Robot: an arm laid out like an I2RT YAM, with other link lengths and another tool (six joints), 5 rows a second.
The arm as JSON. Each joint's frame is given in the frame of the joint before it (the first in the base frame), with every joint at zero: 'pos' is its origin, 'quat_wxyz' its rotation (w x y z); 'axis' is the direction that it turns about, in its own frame. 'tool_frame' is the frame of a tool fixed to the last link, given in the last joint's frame.
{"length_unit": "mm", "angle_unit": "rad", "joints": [
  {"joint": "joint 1", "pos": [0.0, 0.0, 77.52], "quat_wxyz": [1.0, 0.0, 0.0, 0.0], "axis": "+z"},
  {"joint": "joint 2", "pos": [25.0, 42.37, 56.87], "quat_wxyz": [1.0, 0.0, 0.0, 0.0], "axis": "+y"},
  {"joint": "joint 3", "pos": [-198.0, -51.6, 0.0], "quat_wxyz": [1.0, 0.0, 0.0, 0.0], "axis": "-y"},
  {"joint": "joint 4", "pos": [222.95, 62.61, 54.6], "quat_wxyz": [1.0, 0.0, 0.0, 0.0], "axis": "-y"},
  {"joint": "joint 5", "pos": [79.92, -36.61, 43.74], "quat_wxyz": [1.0, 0.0, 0.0, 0.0], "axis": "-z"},
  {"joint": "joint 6", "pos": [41.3, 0.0, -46.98], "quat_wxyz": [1.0, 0.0, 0.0, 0.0], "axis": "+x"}
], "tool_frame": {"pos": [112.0, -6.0, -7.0], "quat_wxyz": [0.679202, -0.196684, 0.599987, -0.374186]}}
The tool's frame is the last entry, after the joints.
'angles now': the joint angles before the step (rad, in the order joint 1, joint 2, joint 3, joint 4, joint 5, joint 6). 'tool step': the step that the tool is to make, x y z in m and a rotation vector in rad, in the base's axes. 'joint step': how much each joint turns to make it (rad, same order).
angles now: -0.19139 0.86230 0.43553 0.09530 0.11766 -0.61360
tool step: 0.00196 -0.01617 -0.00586 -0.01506 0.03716 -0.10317
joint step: 0.00036 0.08714 0.04312 0.00781 0.10475 0.01515
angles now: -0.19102 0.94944 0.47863 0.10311 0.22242 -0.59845
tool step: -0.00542 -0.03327 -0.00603 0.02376 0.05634 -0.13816
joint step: -0.07450 0.08295 0.07620 -0.06228 0.05453 0.03558
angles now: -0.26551 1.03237 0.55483 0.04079 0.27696 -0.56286
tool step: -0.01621 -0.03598 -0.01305 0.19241 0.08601 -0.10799
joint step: -0.16753 0.08004 0.14921 -0.23824 -0.12645 0.10408
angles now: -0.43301 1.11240 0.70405 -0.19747 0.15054 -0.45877
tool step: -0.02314 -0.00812 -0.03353 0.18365 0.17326 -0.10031
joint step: -0.06714 0.12704 0.12476 -0.24682 -0.03238 0.08705
